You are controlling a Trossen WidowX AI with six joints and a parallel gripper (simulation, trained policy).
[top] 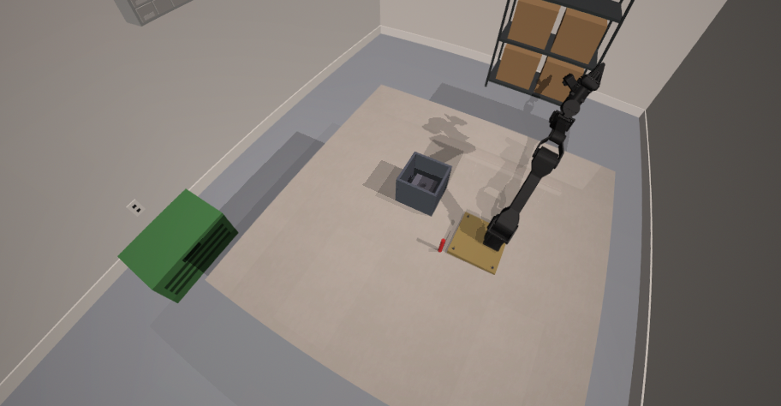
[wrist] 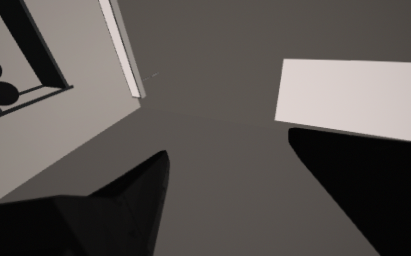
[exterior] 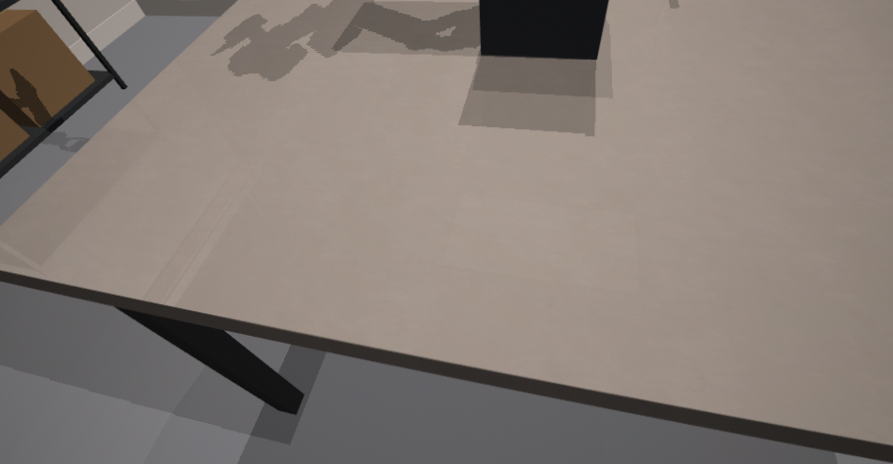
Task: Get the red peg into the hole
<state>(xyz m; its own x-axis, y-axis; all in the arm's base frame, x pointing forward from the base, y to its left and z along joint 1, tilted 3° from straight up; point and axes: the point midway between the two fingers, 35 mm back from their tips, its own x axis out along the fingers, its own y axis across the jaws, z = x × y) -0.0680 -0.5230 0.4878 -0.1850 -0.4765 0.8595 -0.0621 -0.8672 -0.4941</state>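
Right now the red peg is 680 mm to the left of my gripper tip, 470 mm below it and 260 mm ahead of it. From my gripper tip the other things lie so: grey plate: 480 mm to the left, 470 mm below, 440 mm ahead.
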